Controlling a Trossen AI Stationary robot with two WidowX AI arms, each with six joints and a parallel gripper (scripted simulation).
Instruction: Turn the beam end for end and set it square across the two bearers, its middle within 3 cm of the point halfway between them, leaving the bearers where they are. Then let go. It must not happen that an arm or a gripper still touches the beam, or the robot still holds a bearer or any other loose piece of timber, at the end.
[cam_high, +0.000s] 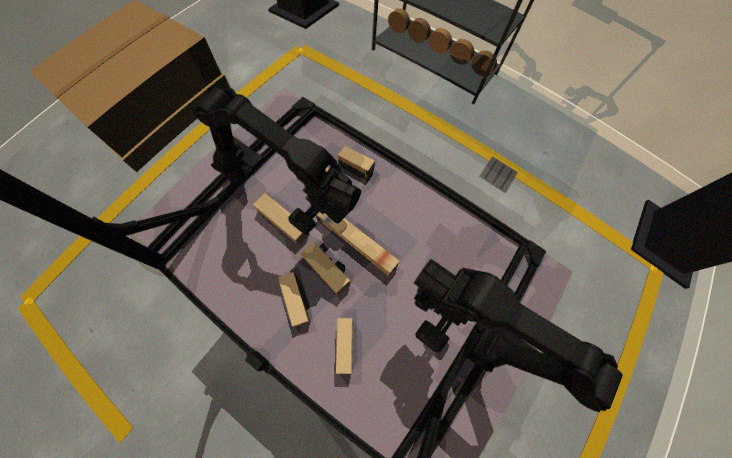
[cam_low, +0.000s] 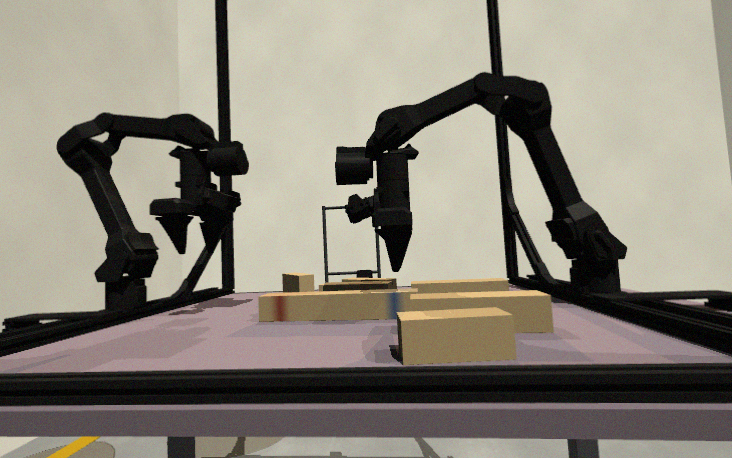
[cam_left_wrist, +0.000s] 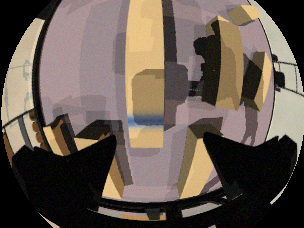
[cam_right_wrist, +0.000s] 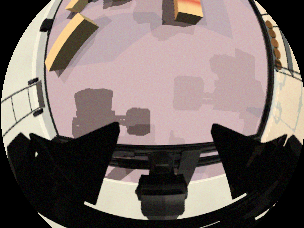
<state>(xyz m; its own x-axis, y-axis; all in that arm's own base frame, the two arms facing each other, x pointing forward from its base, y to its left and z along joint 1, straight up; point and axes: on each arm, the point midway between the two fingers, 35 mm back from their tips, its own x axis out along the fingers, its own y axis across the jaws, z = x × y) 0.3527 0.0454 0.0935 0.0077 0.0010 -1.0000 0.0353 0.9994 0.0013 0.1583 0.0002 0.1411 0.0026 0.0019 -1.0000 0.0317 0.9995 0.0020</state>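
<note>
Right now the beam is 11 cm to the right of my left hand, 9 cm below it and 1 cm ahead of it.
</note>
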